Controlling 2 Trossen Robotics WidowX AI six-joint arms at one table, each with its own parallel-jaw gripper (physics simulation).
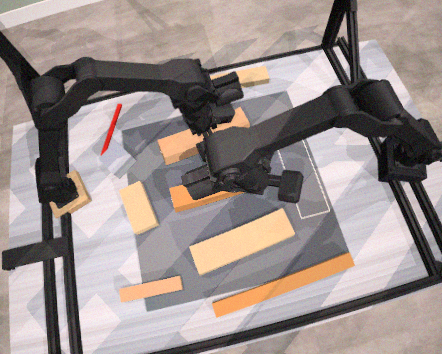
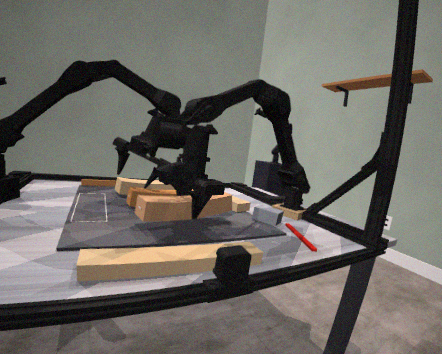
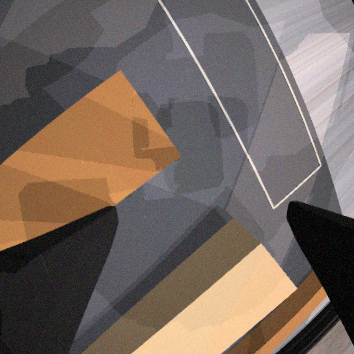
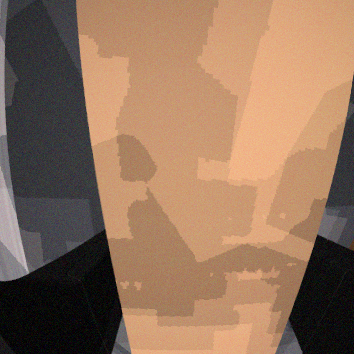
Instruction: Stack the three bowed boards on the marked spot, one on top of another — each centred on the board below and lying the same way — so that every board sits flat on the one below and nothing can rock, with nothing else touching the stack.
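Note:
My right gripper is shut across a peach bowed board near the mat's middle. The board sits low at the dark mat. My left gripper is open and empty. It hovers over one end of an orange bowed board. A pale bowed board lies nearer the front. The marked spot, a white outline, has nothing on it.
A long orange plank and a short peach plank lie at the front. A pale block, a far board, a red stick, a grey block and a U-shaped piece lie around.

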